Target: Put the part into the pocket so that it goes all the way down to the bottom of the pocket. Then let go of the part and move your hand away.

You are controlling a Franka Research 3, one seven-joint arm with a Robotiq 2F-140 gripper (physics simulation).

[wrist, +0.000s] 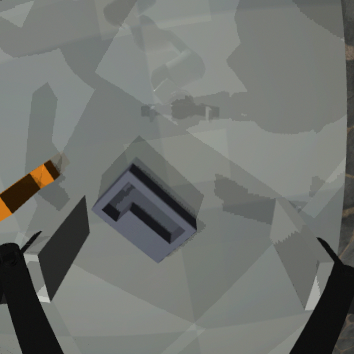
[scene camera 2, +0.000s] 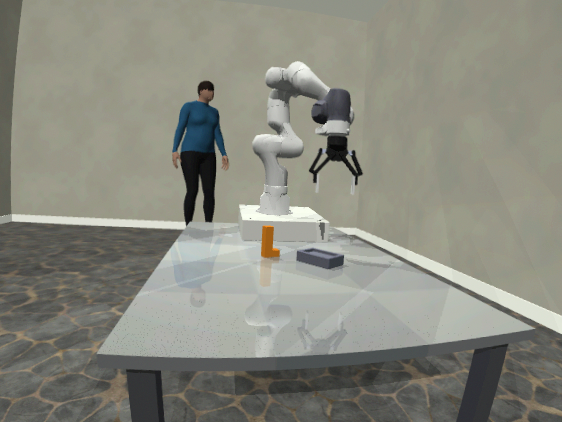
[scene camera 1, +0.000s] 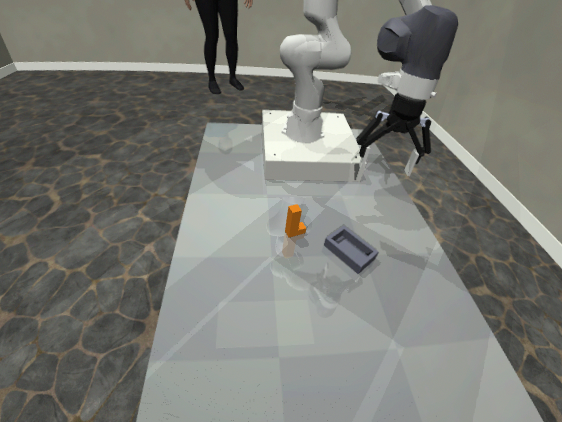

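Observation:
The orange L-shaped part (scene camera 1: 293, 222) (scene camera 2: 267, 242) (wrist: 42, 176) stands upright on the table, its short leg low on the table pointing toward the grey block. In the wrist view it is cut off by the left edge. The dark grey block (scene camera 1: 362, 265) (scene camera 2: 320, 260) (wrist: 145, 237) lies flat beside the part, apart from it, with an L-shaped pocket open upward; no part shows in the pocket. My gripper (scene camera 1: 386, 167) (scene camera 2: 335, 187) (wrist: 179, 216) is open with empty fingers, high above the table, toward the robot base's right side in scene camera 1.
The glossy grey table (scene camera 1: 240, 390) (scene camera 2: 300, 345) (wrist: 125, 310) shows reflections and shadows. The white robot base (scene camera 1: 310, 170) (scene camera 2: 280, 231) stands at its far end. A person (scene camera 1: 218, 40) (scene camera 2: 200, 127) stands behind the table at the left. The table's right edge shows in the wrist view.

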